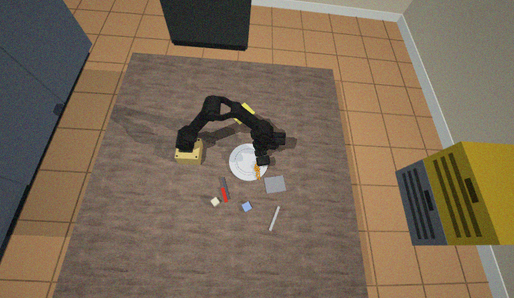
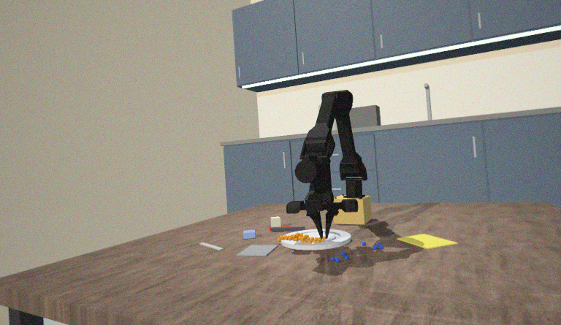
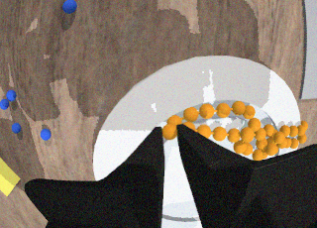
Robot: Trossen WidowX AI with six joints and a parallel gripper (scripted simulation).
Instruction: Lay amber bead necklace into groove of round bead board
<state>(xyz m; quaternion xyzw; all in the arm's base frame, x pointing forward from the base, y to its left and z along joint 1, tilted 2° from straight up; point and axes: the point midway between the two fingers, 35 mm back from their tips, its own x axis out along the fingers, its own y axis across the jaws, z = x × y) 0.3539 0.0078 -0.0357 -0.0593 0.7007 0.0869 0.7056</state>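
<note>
My gripper tip is now 90 mm short of the grey square tile, 160 mm to the left of it and 20 mm above it. From my gripper tip the other things lie so: yellow sheet: 90 mm behind, 250 mm to the left, 20 mm below; then red stick: 160 mm behind, 200 mm to the right, 10 mm below; then light blue cube: 50 mm behind, 270 mm to the right, 10 mm below.
</note>
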